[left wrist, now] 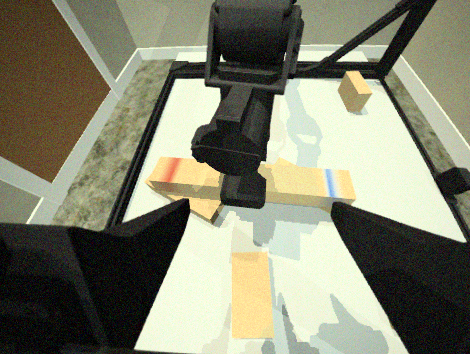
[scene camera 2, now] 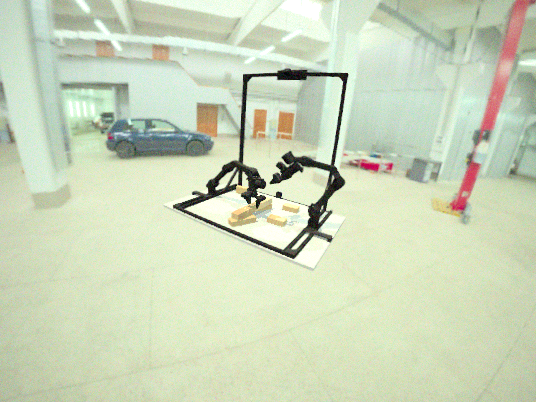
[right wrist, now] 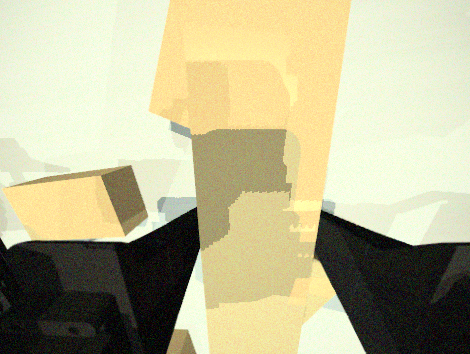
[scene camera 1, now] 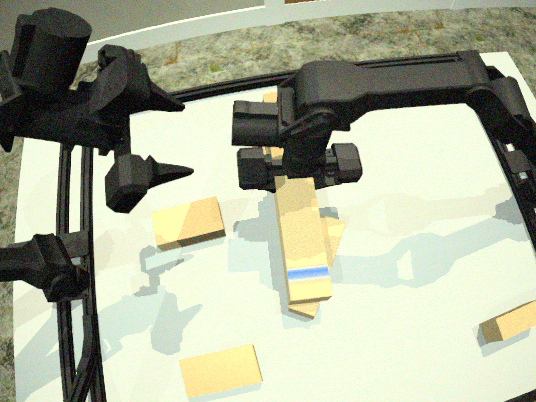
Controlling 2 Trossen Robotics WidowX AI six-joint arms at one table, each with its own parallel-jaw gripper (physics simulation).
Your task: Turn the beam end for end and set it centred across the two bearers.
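Seen in the pictures: left gripper, fingertip midpoint: [left wrist: 260, 206] [scene camera 2: 272, 182] [scene camera 1: 187, 138]; right gripper, fingertip midpoint: [scene camera 2: 253, 208] [right wrist: 253, 211] [scene camera 1: 292, 189]; left arm's base, origin of the base link: [scene camera 2: 312, 226] [scene camera 1: 73, 282]; right arm's base, origin of the base link: [left wrist: 274, 66] [scene camera 2: 211, 193] [scene camera 1: 533, 192].
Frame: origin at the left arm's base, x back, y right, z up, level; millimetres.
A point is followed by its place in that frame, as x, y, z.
Observation:
The long wooden beam [scene camera 1: 302, 230] {-420, -2, 66} [scene camera 2: 243, 213] {-403, -228, 54} [left wrist: 300, 182] {-412, 12, 66} [right wrist: 250, 280] {-420, -53, 65} has a red band at one end and a blue band at the other. It lies level over the two bearers, which are askew beneath it, with no clear gap visible. The blue-end bearer [scene camera 1: 335, 235] {-476, 5, 26} [left wrist: 282, 161] {-487, -8, 26} [right wrist: 320, 285] {-475, -5, 26} and the red-end bearer [scene camera 2: 242, 221] {-394, -248, 7} [left wrist: 197, 205] {-377, -185, 19} [right wrist: 167, 100] {-366, -161, 19} are partly covered. My right gripper [scene camera 1: 300, 170] [scene camera 2: 254, 204] {-423, -85, 40} [right wrist: 253, 211] {-423, -85, 40} is shut on the beam's middle stretch. Its fingertips are hidden in scene camera 1. My left gripper [scene camera 1: 188, 139] {-289, -77, 258} [scene camera 2: 272, 181] {-289, -77, 258} is open and empty, raised beside the beam.
A wooden block [scene camera 1: 189, 222] {-239, -69, 19} [scene camera 2: 277, 220] {-216, -101, 16} [left wrist: 252, 295] {-228, -71, 19} [right wrist: 65, 210] {-239, -75, 19} lies beside the beam on the left gripper's side. Another block [scene camera 1: 221, 371] {-254, 189, 19} [scene camera 2: 290, 208] {-242, 157, 9} lies farther down in scene camera 1. A third block [scene camera 1: 515, 322] {-741, 228, 44} [scene camera 2: 241, 190] {-753, 208, 18} [left wrist: 355, 92] {-722, 211, 36} stands near the right arm's side.

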